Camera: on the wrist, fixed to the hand. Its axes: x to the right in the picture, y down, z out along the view.
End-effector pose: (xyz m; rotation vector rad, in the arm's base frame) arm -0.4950 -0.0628 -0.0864 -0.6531 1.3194 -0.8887
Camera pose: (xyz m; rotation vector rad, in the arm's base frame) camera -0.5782 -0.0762 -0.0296 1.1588 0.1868 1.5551
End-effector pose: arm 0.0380 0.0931 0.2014 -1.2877 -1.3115 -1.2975
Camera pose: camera -0.0345 0.0251 0.1804 -1.5802 0.8521 1.4786
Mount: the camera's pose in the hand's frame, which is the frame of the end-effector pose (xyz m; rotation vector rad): -0.0204 -0.0690 -0.0718 0.2114 -0.8484 2.9912
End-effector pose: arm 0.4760 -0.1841 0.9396 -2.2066 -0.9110 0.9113
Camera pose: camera 0.4945 -0.1758 1.0392 0.5810 -1.8904 -1.3653
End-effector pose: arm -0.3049 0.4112 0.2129 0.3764 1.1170 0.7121
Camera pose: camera -0.3527 0.3422 0.1556 -1.8076 0.9852 -1.8765
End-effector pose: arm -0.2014 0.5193 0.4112 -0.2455 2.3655 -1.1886
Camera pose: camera -0.2225 0.5356 0.5093 1.6424 0.0055 0.4294
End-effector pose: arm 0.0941 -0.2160 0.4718 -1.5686 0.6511 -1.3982
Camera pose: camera 0.0084 -0.1876 0.5186 0.2750 1.0195 1.3178
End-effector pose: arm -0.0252 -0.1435 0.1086 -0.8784 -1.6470 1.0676
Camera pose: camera 0.0445 -0.1690 0.1781 1.1726 -0.5547 -1.4199
